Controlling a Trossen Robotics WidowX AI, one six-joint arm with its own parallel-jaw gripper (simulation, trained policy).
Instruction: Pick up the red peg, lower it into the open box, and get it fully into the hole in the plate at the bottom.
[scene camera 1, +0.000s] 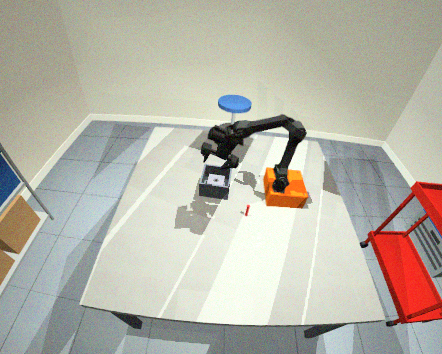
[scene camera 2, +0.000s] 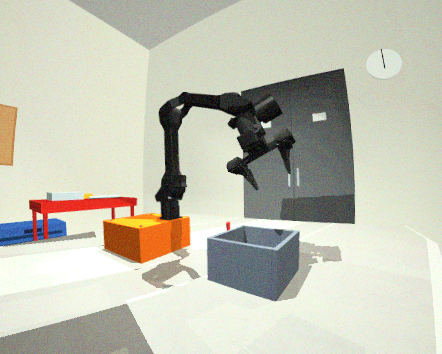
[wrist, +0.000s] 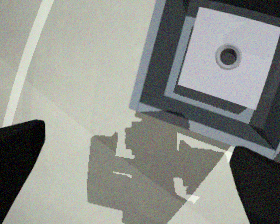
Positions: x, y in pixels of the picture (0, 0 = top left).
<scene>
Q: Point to my gripper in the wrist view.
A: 141, 144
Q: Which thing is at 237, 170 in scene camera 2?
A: My gripper.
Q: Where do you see a grey box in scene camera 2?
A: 260, 261
</scene>
